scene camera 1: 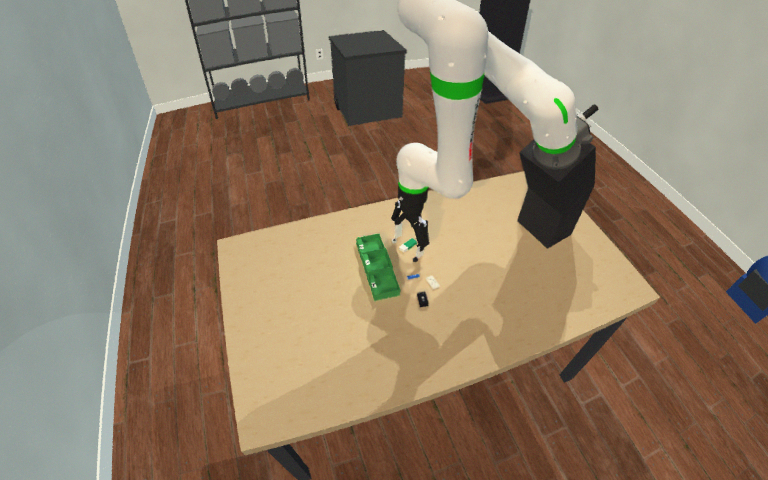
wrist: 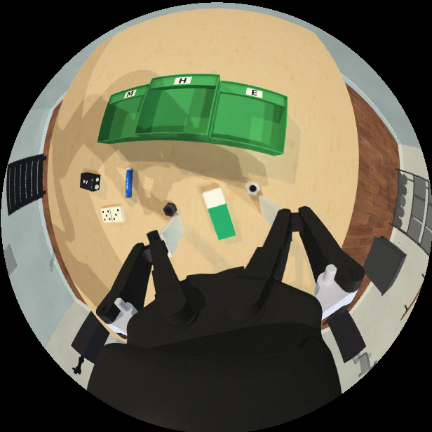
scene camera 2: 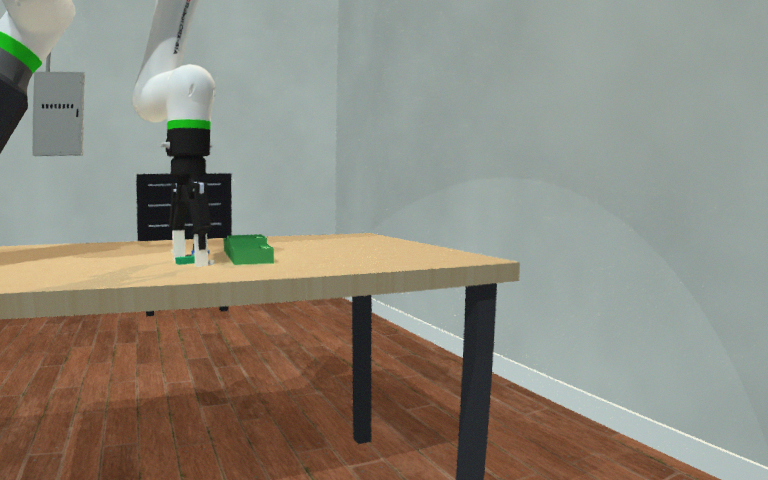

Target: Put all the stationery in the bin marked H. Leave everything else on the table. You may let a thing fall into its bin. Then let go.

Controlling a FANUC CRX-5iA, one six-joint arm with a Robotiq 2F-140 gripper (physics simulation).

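Frame: origin at the arm's base, x down, y back, z left, level; centimetres.
Where they show: gripper, fingertip midpoint: (scene camera 1: 408,246) (scene camera 2: 189,262); arm's base at its link origin: (scene camera 1: 556,149).
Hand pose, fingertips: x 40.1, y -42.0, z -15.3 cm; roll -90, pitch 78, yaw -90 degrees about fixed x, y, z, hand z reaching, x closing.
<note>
Each offset is from my fingertips to the top centre of the thing. "spot": to the spot under its first point.
A white and green eraser @[dx -1.3, dy -0.3, dz +0.0 cm] (scene camera 1: 407,245) (scene camera 2: 184,260) (wrist: 221,220) lies flat on the table. My gripper (scene camera 1: 406,249) (scene camera 2: 189,262) (wrist: 219,214) is low over it, with one finger on each side. The fingers stand wide apart, and the wrist view shows a gap between each finger and the eraser. The green bin marked H @[spot: dx -0.7, dy -12.6, dz +3.4 cm] (scene camera 1: 380,263) (wrist: 175,107) is the middle one of three joined bins, beyond the eraser in the wrist view. In scene camera 2 the inside of the bins is hidden.
A black nut (wrist: 170,209) is by the left fingertip and a pale nut (wrist: 252,188) by the right one. A blue battery (wrist: 129,183), a domino (wrist: 112,214) and a black 9V battery (wrist: 90,181) lie farther left. Bins M (wrist: 122,117) and E (wrist: 247,122) flank H.
</note>
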